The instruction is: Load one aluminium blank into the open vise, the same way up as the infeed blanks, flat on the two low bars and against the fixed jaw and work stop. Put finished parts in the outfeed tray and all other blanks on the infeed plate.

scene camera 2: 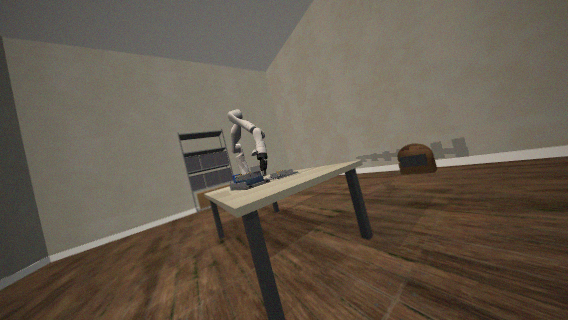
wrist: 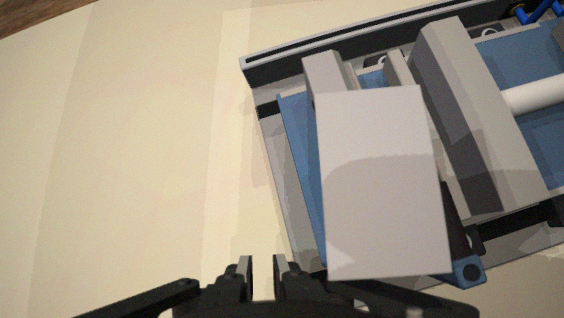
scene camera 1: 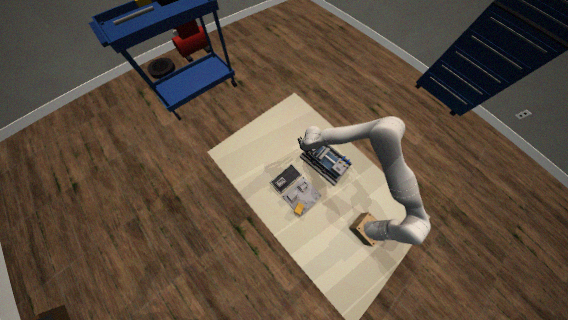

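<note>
A light grey rectangular blank shows in the wrist view over the vise. It is turned askew to the jaws and overlaps the grey jaw at left in the view; whether it touches the low bars is hidden. My gripper has its fingertips close together with a narrow gap, table showing between them. It is empty, left of the blank's lower end. The infeed plate carries grey blanks. The dark outfeed tray holds a light grey part.
An orange block sits at the infeed plate's near corner. A dark rod and a blue block are at the vise's lower side. Blue lines are at upper right. The arm's wooden base stands on the table.
</note>
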